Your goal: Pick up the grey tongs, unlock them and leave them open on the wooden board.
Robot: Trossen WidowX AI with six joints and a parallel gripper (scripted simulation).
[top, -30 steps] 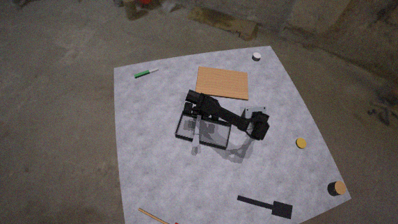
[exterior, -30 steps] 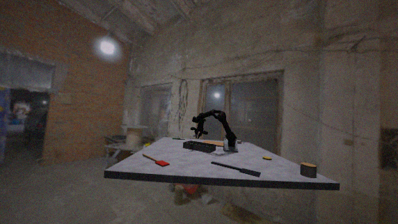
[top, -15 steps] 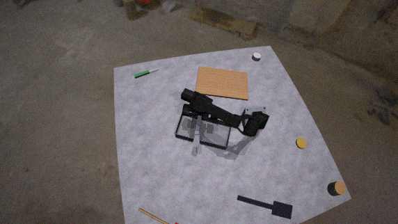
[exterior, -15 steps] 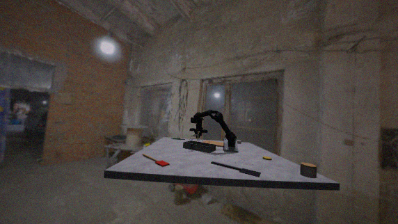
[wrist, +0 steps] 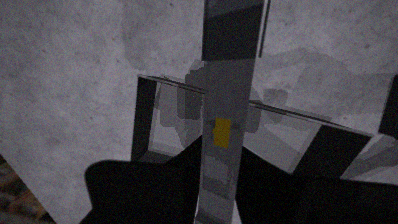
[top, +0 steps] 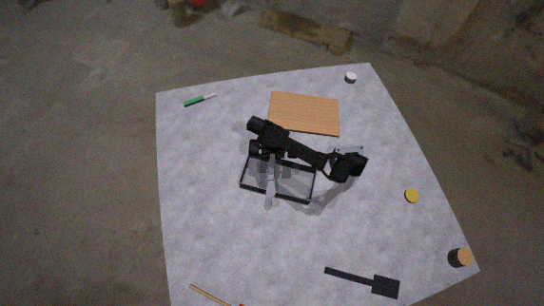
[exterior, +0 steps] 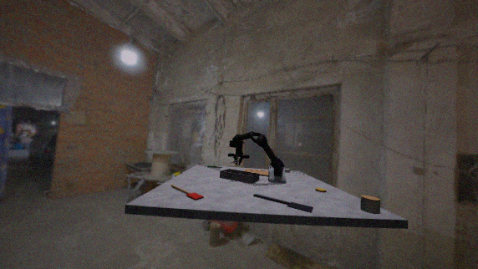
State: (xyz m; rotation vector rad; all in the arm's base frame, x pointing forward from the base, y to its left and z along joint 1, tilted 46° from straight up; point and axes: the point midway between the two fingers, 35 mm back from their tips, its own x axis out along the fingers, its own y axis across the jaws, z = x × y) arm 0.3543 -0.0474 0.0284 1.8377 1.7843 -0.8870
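Now: the yellow lock piece 30 mm to the right of my gripper tip and 40 mm above it. Also, from my gripper tip: red-headed spatula (210 mm ahead, 550 mm to the left, 100 mm below); wooden board (200 mm behind, 300 mm to the right, 100 mm below); roasting tin (30 mm behind, 50 mm to the left, 80 mm below).
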